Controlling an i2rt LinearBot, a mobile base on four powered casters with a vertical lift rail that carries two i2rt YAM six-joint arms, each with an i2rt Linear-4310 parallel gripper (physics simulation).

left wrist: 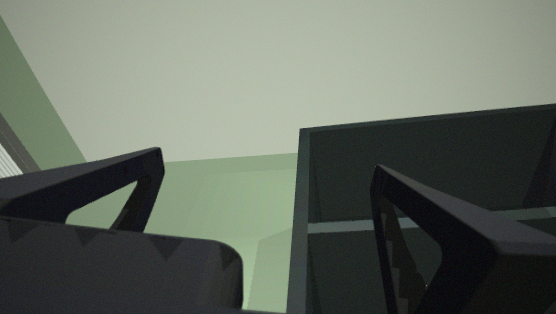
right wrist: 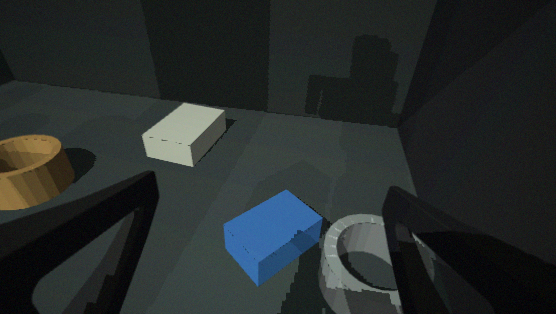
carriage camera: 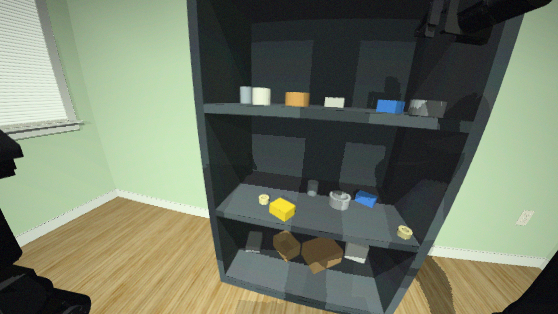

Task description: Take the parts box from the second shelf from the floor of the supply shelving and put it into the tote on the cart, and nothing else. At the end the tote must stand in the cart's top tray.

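Frame: origin at the left arm's base, x up, y back, z right, level; metres.
Where they show: left gripper, fingertip midpoint: (left wrist: 267, 168); right gripper, fingertip midpoint: (right wrist: 272, 190) (carriage camera: 432, 36).
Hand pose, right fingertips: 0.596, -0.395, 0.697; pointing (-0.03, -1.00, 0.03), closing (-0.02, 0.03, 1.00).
Things, the pixels of their centre, and the offset from my right fingertips, as dx, dy, dz.
- yellow box, body centre: (carriage camera: 282, 209) -0.636, -0.139, -0.356
- small blue box, body centre: (carriage camera: 366, 198) -0.639, -0.259, +0.072
- white box, body centre: (right wrist: 188, 132) (carriage camera: 334, 102) -0.181, -0.343, -0.137
- orange ring, body centre: (right wrist: 24, 170) (carriage camera: 297, 99) -0.176, -0.225, -0.319
The supply shelving (carriage camera: 212, 250) (left wrist: 299, 225) stands ahead. On its second board up lie a yellow box (carriage camera: 282, 209) and a small blue box (carriage camera: 366, 199); I cannot tell which is the parts box. On the board above are another blue box (carriage camera: 389, 106) (right wrist: 272, 227) and a white box (carriage camera: 334, 102) (right wrist: 184, 127). My right gripper (right wrist: 272, 190) is open inside the shelving above that board, with the blue box low between its fingers in the right wrist view, not gripped. My left gripper (left wrist: 267, 168) is open and empty, pointing up outside the shelving. The tote and cart do not show.
A grey ring (carriage camera: 427, 108) (right wrist: 350, 260) sits right beside the upper blue box, near the right finger. An orange ring (carriage camera: 297, 99) (right wrist: 35, 175) is farther left. Another grey ring (carriage camera: 339, 204) is on the board below. Brown boxes (carriage camera: 286, 245) (carriage camera: 322, 252) are in the bottom bay.
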